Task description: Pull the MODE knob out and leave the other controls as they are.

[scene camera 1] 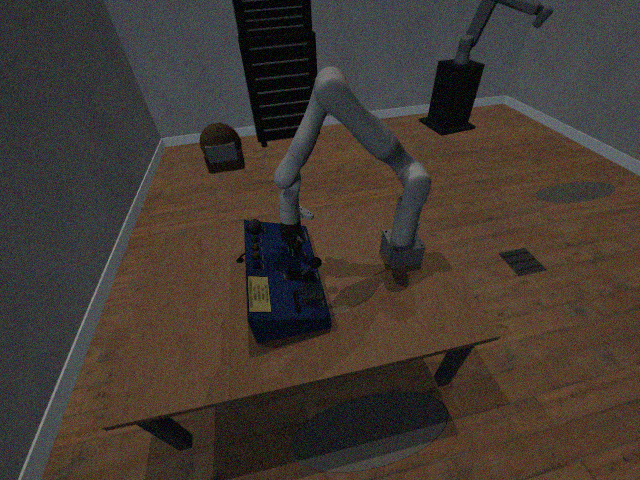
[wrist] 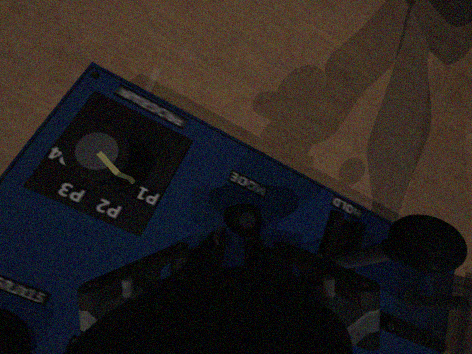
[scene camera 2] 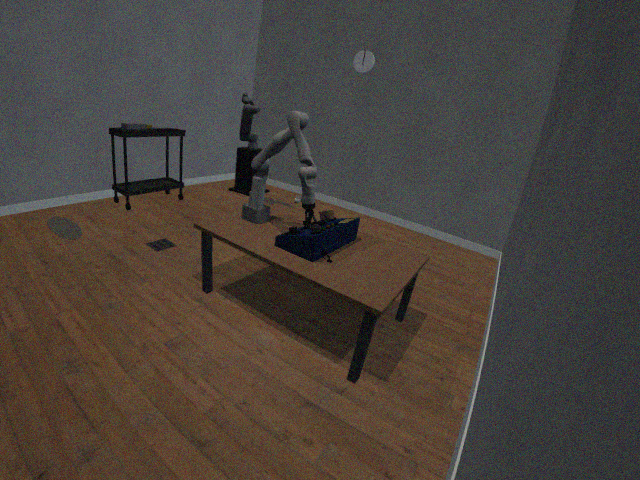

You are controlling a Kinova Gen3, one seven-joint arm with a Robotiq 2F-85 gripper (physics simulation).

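Places are measured from the arm's base along level axes (x ahead, y down, z left), in metres.
Where they show: gripper, fingertip midpoint: (scene camera 1: 292, 254) (wrist: 234, 236) (scene camera 2: 309, 227); arm's base at its link origin: (scene camera 1: 402, 237) (scene camera 2: 256, 206).
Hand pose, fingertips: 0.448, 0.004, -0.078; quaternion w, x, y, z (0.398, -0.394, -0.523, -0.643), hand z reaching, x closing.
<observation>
Each offset is from my fingertips to the top centre of the thing, as dx, dy, dz. "pt": to the spot under its first point. Level surfaces: height alone.
A blue control box @(pt +0.083, -0.013, +0.283) (scene camera 1: 290, 316) (scene camera 2: 318, 244) (wrist: 206, 168) lies on the wooden table @(dy +0.094) (scene camera 1: 175, 286) (scene camera 2: 375, 276). In the wrist view the dark round MODE knob @(-0.031, -0.036, -0.004) (wrist: 243, 218) sits just under its white MODE label @(-0.049, +0.019, -0.002) (wrist: 246, 183). My gripper (scene camera 1: 297, 259) (scene camera 2: 309, 222) (wrist: 234, 236) is down on the box, and its dark fingers are closed in around the MODE knob. The knob's sides are partly hidden by the fingers. Left of it is the PROGRAM dial @(-0.036, -0.031, -0.124) (wrist: 95, 152), pointing at P1. Right of it is the HOLD control @(pt -0.034, +0.020, +0.124) (wrist: 345, 232).
A large black knob @(pt -0.059, -0.053, +0.101) (wrist: 403, 239) sticks up at the box's right end. The arm's base (scene camera 1: 402, 254) stands on the table right of the box. A brown domed box (scene camera 1: 220, 148) sits at the far left corner. A black rack (scene camera 1: 277, 67), another robot's pedestal (scene camera 1: 453, 92) and a cart (scene camera 2: 147, 131) stand on the floor.
</observation>
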